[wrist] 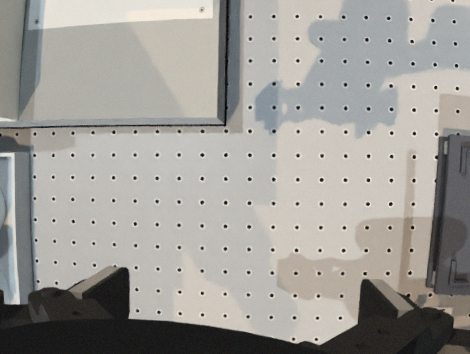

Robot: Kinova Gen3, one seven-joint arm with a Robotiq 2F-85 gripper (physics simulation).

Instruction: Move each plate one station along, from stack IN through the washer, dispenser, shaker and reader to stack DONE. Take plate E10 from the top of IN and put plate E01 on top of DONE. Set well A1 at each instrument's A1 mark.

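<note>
My gripper (242, 301) is open and empty, its two dark fingers wide apart at the bottom of the wrist view, above the perforated table top (215, 190). No plate shows in this view. Part of a dark grey fixture (456, 200) with corner brackets shows at the right edge, to the right of the gripper and further up in the view. I cannot tell which station it belongs to. No A1 mark can be made out.
A large grey box-like housing (115, 75) with a white panel (120, 11) stands at the upper left. Part of a pale, white-edged unit (24, 225) shows at the left edge. Shadows of the arm fall on the perforated surface.
</note>
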